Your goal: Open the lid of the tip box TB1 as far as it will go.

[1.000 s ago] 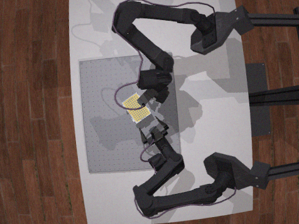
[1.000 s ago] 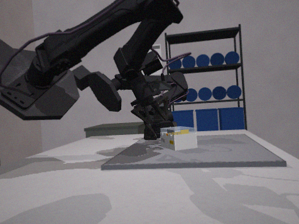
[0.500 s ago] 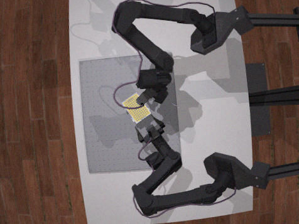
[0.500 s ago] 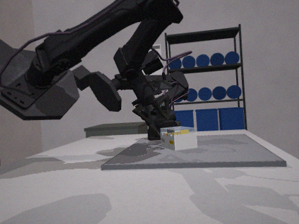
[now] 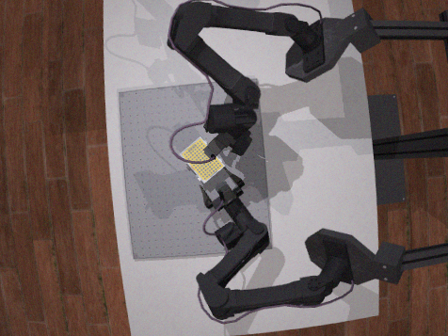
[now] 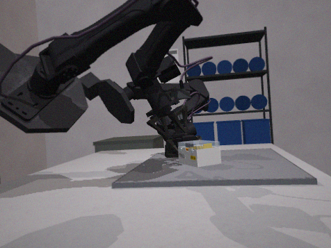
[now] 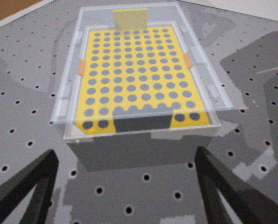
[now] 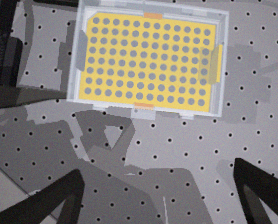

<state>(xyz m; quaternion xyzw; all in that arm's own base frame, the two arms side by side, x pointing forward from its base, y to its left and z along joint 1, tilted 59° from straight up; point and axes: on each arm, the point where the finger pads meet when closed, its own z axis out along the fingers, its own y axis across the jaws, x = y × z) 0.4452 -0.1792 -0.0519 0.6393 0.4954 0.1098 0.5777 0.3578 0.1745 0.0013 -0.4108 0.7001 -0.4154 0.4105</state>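
The hole-dotted insert is 7 cm ahead of my right hand, 6 cm below it and 5 cm to the left of it. From my right hand the other things lie so: tip box 7 cm below, 6 cm ahead, 5 cm to the left.
My left hand is 30 mm short of the tip box, 60 mm to the left of it and 20 mm below it. Also, from my left hand: hole-dotted insert: 30 mm ahead, 60 mm to the right, 30 mm above.
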